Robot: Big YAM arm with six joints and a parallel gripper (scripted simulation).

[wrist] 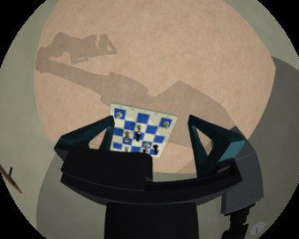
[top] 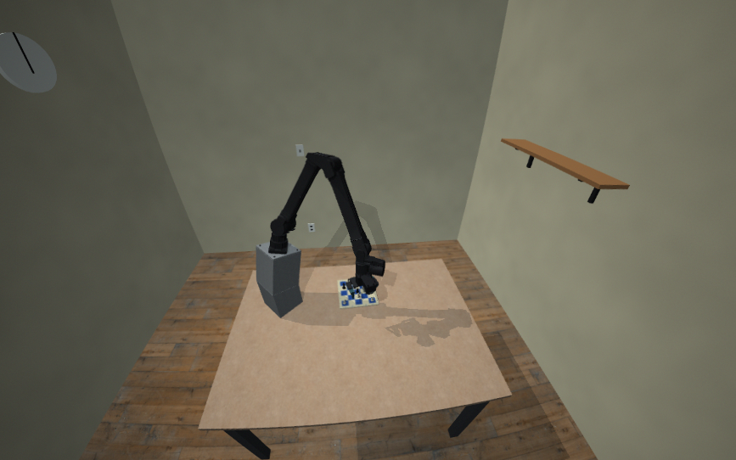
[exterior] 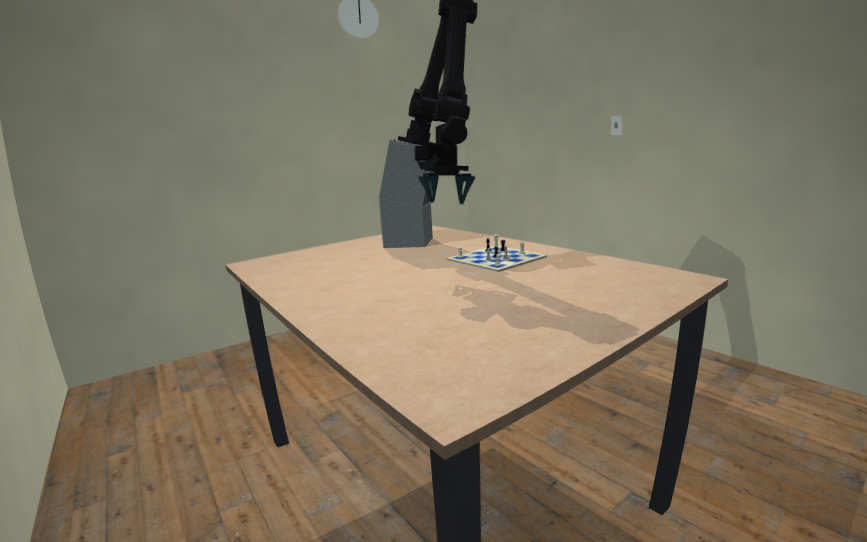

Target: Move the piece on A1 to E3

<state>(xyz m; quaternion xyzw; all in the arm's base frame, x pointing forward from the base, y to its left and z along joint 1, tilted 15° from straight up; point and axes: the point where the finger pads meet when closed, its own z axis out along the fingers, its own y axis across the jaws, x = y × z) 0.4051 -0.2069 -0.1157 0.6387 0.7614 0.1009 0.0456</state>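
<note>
My gripper is now 19 cm to the right of the chessboard and 20 cm above it.
</note>
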